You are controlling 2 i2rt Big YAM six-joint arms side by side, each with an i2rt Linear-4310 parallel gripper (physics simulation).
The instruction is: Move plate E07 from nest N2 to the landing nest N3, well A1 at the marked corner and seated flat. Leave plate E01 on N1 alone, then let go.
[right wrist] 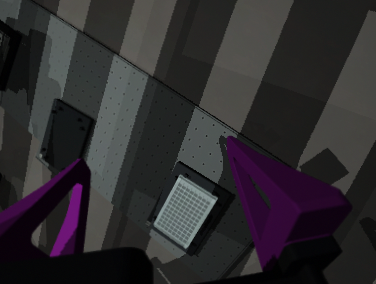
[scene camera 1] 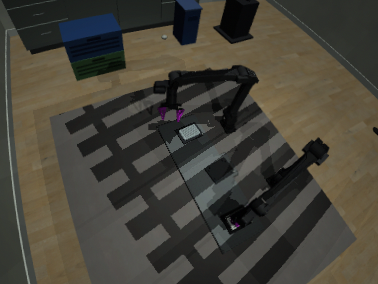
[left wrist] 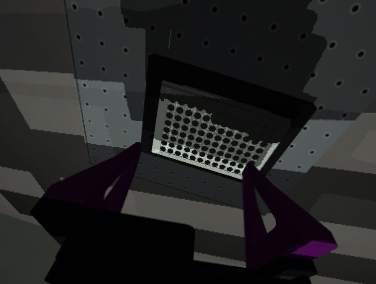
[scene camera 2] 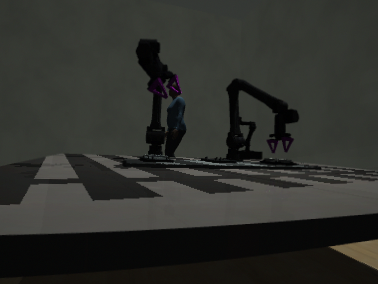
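Note:
A pale many-welled plate [scene camera 1: 190, 132] [right wrist: 185, 211] sits in a dark nest at the board's upper end in scene camera 1. Another pale plate [left wrist: 200, 132], with round dark wells and partly shadowed, lies inside a black nest [left wrist: 148, 107] at the lower end. The middle nest [scene camera 1: 219, 170] [right wrist: 66, 134] is empty. Labels and marked corners are unreadable, so I cannot tell which plate is E07. My left gripper [scene camera 1: 233, 224] [scene camera 2: 280, 151] [left wrist: 193, 157] is open, pointing down above the round-welled plate. My right gripper [scene camera 1: 171, 120] [scene camera 2: 172, 95] [right wrist: 157, 153] is open, high beside the upper plate.
The nests stand on a perforated board [scene camera 1: 200, 155] [left wrist: 105, 105] [right wrist: 165, 110] laid on a striped, shadowed surface. A person in blue [scene camera 2: 176, 117] stands behind the right arm in scene camera 2. A blue and green cabinet [scene camera 1: 92, 45] and a blue bin [scene camera 1: 188, 22] stand on the floor beyond.

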